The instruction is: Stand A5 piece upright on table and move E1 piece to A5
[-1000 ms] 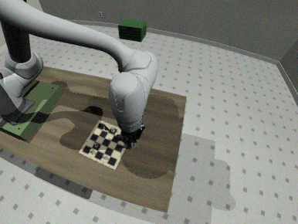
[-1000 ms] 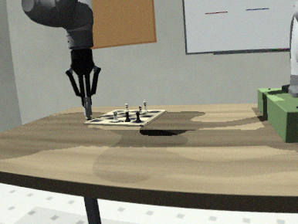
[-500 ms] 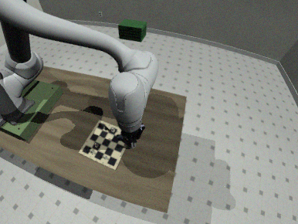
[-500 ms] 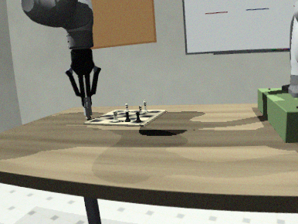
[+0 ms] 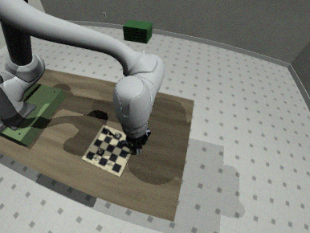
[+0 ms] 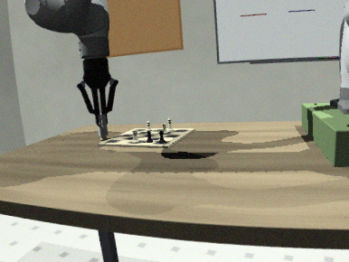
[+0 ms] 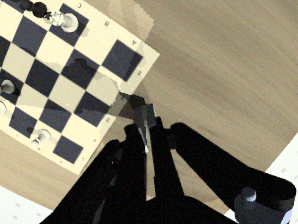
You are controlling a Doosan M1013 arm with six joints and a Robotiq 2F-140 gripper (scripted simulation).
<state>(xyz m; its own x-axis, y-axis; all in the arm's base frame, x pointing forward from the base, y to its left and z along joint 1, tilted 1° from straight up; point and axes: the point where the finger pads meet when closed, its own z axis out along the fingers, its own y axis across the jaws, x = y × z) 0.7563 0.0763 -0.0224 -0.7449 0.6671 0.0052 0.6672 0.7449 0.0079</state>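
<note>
My hand is 14 cm past the small chessboard, 3 cm to the left of it and 4 cm above it.
</note>
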